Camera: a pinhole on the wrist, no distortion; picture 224 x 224 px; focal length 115.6 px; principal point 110.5 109.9 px. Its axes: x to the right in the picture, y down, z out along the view. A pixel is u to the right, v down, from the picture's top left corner.
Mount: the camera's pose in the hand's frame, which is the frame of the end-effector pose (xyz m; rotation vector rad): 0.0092 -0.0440 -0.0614 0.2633 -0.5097 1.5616
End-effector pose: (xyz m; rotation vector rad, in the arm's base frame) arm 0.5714 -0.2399 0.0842 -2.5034 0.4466 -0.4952
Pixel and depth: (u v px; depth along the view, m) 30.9 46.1 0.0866
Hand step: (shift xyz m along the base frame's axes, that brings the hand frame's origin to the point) 0.0680 0.0875 0.0953
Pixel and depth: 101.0 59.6 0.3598
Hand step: 0.2641 0.2623 -0.0402
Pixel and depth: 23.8 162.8 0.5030
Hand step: -0.0344 0.6688 0.1514
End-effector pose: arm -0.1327 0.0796 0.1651 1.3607 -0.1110 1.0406
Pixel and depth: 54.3 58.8 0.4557
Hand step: 0.5189 -0.0688 -0.1681
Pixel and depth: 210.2 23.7 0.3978
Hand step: 0.3224 -0.2965 0.3226
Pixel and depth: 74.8 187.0 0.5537
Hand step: 0.1921 -0.3998 -0.5167
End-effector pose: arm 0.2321 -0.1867 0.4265 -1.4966 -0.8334 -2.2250
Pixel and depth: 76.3 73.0 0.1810
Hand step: -0.0597 0.1898 0.0124
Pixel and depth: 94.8 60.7 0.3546
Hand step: -0.0084 0.3597 0.0981
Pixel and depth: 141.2 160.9 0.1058
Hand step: 0.0086 0.0736 -0.0588
